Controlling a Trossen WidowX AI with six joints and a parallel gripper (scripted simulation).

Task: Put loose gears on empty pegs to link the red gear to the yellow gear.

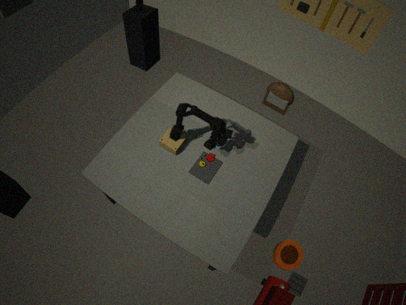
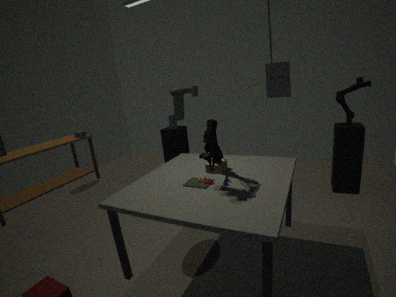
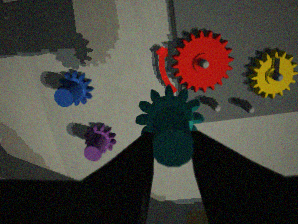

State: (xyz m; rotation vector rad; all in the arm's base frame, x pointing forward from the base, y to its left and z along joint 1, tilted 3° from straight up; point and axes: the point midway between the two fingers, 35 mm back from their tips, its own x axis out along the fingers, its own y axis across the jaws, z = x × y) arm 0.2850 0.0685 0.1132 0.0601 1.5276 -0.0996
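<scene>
Now: the red gear 10 mm ahead of my gripper tip, 40 mm to the right of it and 130 mm below it. From my gripper tip the other things lie so: red arrow 10 mm ahead, 130 mm below; blue gear 100 mm to the left, 130 mm below; teal gear 10 mm below.
</scene>
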